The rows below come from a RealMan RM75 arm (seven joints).
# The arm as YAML. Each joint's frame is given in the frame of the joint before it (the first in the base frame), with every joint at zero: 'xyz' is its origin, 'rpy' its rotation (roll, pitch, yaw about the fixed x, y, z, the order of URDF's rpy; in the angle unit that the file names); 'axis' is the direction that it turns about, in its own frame. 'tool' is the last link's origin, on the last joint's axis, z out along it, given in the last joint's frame.
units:
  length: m
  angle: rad
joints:
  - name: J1
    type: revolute
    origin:
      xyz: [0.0, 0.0, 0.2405]
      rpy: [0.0, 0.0, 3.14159]
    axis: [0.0, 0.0, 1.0]
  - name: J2
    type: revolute
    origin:
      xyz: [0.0, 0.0, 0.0]
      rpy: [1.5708, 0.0, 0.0]
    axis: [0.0, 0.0, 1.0]
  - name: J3
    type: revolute
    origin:
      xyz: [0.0, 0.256, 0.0]
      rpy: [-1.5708, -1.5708, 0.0]
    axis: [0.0, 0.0, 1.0]
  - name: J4
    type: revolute
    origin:
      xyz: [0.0, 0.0, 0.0]
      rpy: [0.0, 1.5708, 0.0]
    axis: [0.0, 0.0, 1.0]
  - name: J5
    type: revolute
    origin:
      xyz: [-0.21, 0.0, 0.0]
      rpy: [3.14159, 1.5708, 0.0]
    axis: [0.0, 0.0, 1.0]
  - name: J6
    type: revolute
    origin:
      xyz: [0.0, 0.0, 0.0]
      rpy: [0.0, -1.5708, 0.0]
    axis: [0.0, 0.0, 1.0]
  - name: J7
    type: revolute
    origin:
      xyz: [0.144, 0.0, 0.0]
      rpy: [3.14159, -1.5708, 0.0]
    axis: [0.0, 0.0, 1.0]
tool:
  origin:
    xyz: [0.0, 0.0, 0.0]
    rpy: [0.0, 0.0, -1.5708]
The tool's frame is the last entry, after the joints.
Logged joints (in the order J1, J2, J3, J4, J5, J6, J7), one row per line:
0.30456 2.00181 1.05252 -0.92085 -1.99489 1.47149 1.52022
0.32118 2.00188 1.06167 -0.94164 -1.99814 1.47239 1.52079
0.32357 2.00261 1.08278 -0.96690 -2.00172 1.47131 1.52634
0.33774 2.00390 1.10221 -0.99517 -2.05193 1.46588 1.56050
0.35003 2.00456 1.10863 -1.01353 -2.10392 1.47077 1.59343
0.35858 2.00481 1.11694 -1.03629 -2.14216 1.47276 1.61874
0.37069 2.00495 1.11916 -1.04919 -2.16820 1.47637 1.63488
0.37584 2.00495 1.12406 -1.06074 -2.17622 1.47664 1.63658
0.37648 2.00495 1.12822 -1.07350 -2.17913 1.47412 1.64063
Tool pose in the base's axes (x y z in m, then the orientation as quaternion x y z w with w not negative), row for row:
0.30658 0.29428 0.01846 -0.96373 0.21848 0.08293 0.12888
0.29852 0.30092 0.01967 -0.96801 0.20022 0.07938 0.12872
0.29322 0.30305 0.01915 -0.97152 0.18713 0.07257 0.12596
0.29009 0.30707 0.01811 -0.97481 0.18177 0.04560 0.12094
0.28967 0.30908 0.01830 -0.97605 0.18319 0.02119 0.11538
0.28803 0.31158 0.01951 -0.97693 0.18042 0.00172 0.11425
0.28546 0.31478 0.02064 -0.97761 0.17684 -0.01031 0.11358
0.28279 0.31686 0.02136 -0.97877 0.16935 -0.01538 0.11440
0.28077 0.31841 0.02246 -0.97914 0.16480 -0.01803 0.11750
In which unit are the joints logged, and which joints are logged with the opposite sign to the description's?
The joints are logged in radians. Opposite sign: J3, J6.
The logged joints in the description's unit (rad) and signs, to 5 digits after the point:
0.30456 2.00181 -1.05252 -0.92085 -1.99489 -1.47149 1.52022
0.32118 2.00188 -1.06167 -0.94164 -1.99814 -1.47239 1.52079
0.32357 2.00261 -1.08278 -0.96690 -2.00172 -1.47131 1.52634
0.33774 2.00390 -1.10221 -0.99517 -2.05193 -1.46588 1.56050
0.35003 2.00456 -1.10863 -1.01353 -2.10392 -1.47077 1.59343
0.35858 2.00481 -1.11694 -1.03629 -2.14216 -1.47276 1.61874
0.37069 2.00495 -1.11916 -1.04919 -2.16820 -1.47637 1.63488
0.37584 2.00495 -1.12406 -1.06074 -2.17622 -1.47664 1.63658
0.37648 2.00495 -1.12822 -1.07350 -2.17913 -1.47412 1.64063

